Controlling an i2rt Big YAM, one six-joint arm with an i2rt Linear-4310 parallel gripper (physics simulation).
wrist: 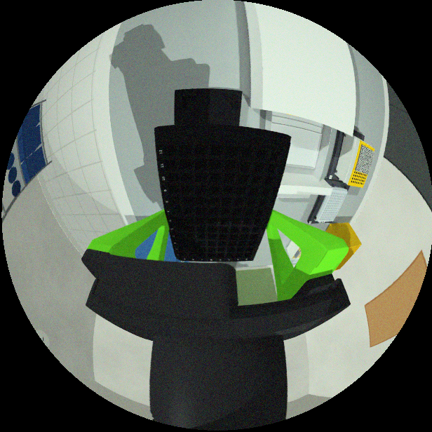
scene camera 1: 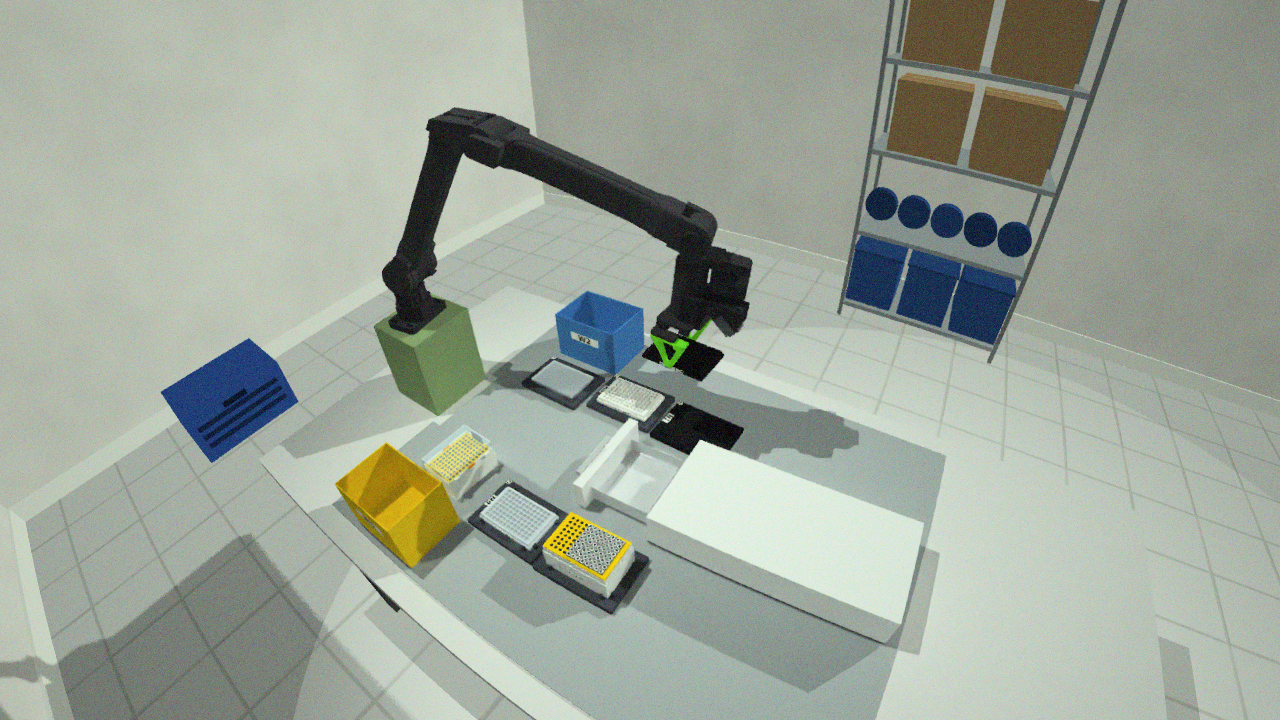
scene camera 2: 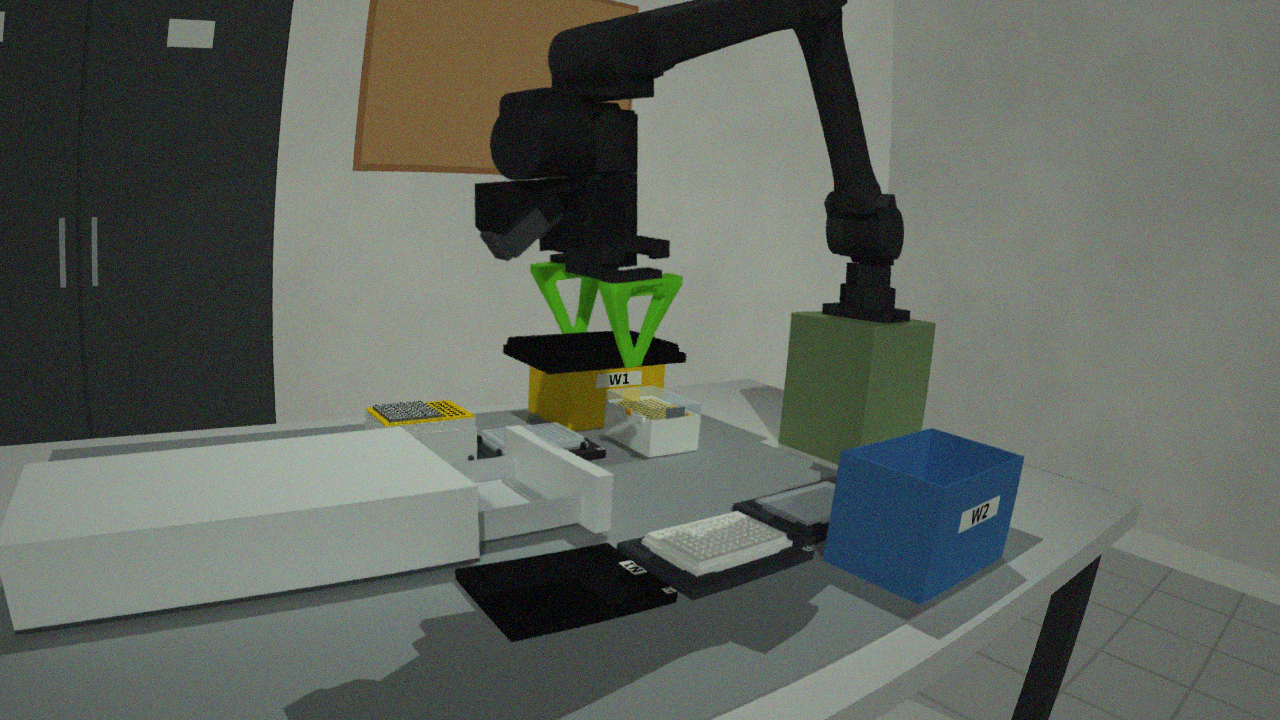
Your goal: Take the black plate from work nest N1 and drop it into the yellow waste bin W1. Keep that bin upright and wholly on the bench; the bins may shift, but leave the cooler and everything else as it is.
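Places are measured from the arm's base along level axes (x ahead, y left, z up), in metres.
Pixels of known places: gripper, fingertip midpoint: [scene camera 1: 679, 354] [scene camera 2: 602, 355]; arm's base, origin of the base link: [scene camera 1: 418, 316] [scene camera 2: 866, 317].
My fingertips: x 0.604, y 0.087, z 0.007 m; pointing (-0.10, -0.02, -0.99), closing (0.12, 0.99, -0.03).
Observation:
Ahead of a thing's pixels: the offset from my fingertips to its top centre. "pt": to the spot under its first point.
The black plate {0.009 m ahead, 0.002 m right, 0.014 m up} [scene camera 1: 702, 360] [scene camera 2: 537, 347] [wrist: 225, 175] is held roughly level, well above the bench. My gripper [scene camera 1: 684, 350] [scene camera 2: 604, 347] [wrist: 217, 214] is shut on it, with one green finger at each side. The black work nest N1 {0.041 m ahead, 0.010 m left, 0.193 m down} [scene camera 1: 698, 428] [scene camera 2: 563, 591] [wrist: 207, 107] lies below, with no plate on it. The yellow waste bin W1 {0.384 m back, 0.443 m right, 0.091 m down} [scene camera 1: 413, 528] [scene camera 2: 559, 401] [wrist: 347, 240] stands upright on the bench, across from N1. In the scene camera 2 view the plate and a finger hide its upper part.
The blue bin W2 {0.287 m back, 0.197 m left, 0.091 m down} [scene camera 1: 597, 338] [scene camera 2: 921, 528] stands past the white plate {0.130 m back, 0.041 m left, 0.185 m down} [scene camera 1: 631, 398] [scene camera 2: 716, 541]. A white unit [scene camera 1: 787, 537] [scene camera 2: 241, 510] has its drawer {pt 0.024 m back, 0.149 m right, 0.197 m down} [scene camera 1: 637, 474] [scene camera 2: 537, 510] open. A clear-walled box {0.359 m back, 0.286 m right, 0.142 m down} [scene camera 1: 460, 458] [scene camera 2: 657, 429] stands beside W1. A yellow-topped rack {0.015 m back, 0.361 m right, 0.134 m down} [scene camera 1: 588, 550] [scene camera 2: 420, 411] sits nearby.

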